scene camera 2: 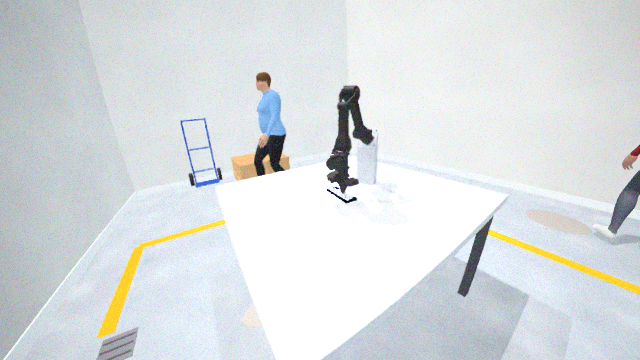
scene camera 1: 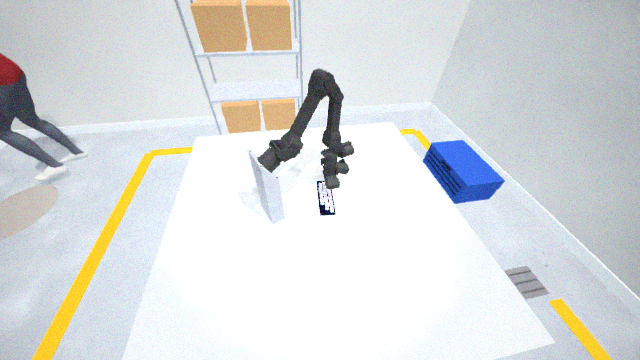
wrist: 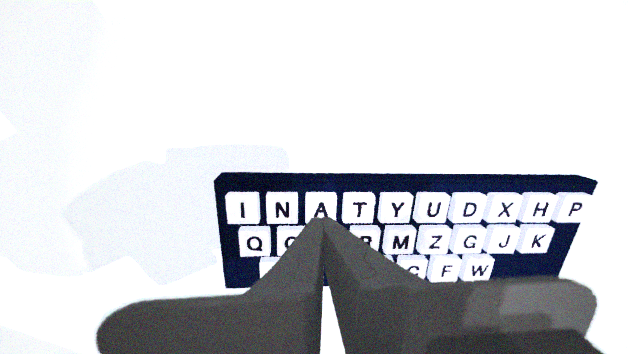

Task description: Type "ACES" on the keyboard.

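Pixels of known places: gripper, fingertip midpoint: [scene camera 2: 343, 193] [wrist: 320, 226]; arm's base at its link origin: [scene camera 2: 367, 138] [scene camera 1: 264, 165].
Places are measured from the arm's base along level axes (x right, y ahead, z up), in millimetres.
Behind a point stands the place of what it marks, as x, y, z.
The dark blue keyboard [scene camera 1: 327, 213] @[-47, 239, -273] [scene camera 2: 351, 200] @[-238, 177, -276] [wrist: 400, 181] @[-161, 238, -272] with white letter keys lies flat on the white table [scene camera 1: 300, 280] @[259, 208, -283] [scene camera 2: 325, 260] @[-631, 383, -283]. My gripper [scene camera 1: 332, 186] @[-197, 211, -249] [scene camera 2: 343, 192] @[-197, 211, -249] [wrist: 320, 226] @[-197, 211, -249] is shut and empty, pointing down at the keyboard. In the wrist view its tips overlap the lower edge of the A key [wrist: 320, 201] @[-198, 215, -267], in the top row between N and T. Whether they touch the key I cannot tell. The C key [wrist: 413, 270] @[-132, 192, -267] shows partly in the bottom row. A sliver of the S key [wrist: 267, 267] @[-211, 169, -267] shows at the bottom left. The E key is hidden behind the fingers.
A pale upright panel [scene camera 1: 270, 192] @[52, 34, -83] [scene camera 2: 367, 162] @[-27, 10, -140] stands on the table beside the arm's base. Beyond the table are a shelf unit [scene camera 1: 250, 53] with cardboard boxes, a blue crate [scene camera 1: 465, 170], a blue hand truck [scene camera 2: 199, 148] and a person in light blue [scene camera 2: 270, 112].
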